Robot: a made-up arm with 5 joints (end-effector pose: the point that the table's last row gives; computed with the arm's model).
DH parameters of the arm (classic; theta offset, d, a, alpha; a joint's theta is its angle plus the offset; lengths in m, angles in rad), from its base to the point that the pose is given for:
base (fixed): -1.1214 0 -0.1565 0
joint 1: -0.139 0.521 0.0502 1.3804
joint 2: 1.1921 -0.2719 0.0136 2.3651
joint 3: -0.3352 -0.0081 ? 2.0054
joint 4: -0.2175 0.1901 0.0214 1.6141
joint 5: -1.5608 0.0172 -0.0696 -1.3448
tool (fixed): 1.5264 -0.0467 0 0
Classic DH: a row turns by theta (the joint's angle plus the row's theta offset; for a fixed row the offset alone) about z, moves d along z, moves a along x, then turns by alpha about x.
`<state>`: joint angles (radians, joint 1 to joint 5).
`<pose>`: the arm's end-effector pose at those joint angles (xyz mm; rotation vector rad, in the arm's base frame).
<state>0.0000 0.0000 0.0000 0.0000 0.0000</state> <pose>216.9 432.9 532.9 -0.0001 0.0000 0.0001</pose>
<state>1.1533 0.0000 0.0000 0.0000 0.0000</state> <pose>-219.4 519.8 532.9 -0.0001 0.0000 1.1534</pose>
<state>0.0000 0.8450 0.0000 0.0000 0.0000</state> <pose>186.1 400.6 329.4 -0.7902 -0.2534 0.1600</pose>
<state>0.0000 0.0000 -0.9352 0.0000 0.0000</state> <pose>107.1 384.2 354.5 -0.7662 0.3938 0.3642</pose>
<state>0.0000 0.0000 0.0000 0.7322 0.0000</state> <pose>206.0 432.9 548.6 -0.0001 0.7322 0.0001</pose>
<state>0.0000 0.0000 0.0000 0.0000 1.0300</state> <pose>211.7 359.9 496.3 -1.0029 -0.0445 0.2309</pose>
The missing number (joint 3, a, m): 0.0773
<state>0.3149 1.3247 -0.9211 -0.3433 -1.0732</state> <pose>141.7 245.1 182.2 -0.9514 -0.1948 0.5584</pose>
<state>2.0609 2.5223 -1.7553 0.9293 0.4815</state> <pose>-7.7 400.5 540.9 -1.0554 -1.2190 -1.8671</pose>
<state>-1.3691 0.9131 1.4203 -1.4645 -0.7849</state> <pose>215.4 47.5 619.4 -0.6246 -2.3626 -0.1246</pose>
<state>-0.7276 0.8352 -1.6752 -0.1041 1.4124</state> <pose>52.0 -14.3 363.3 2.2062 -1.4562 -1.2765</pose>
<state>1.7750 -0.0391 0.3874 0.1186 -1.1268</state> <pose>-350.7 412.0 706.7 0.9904 1.1932 1.0743</pose>
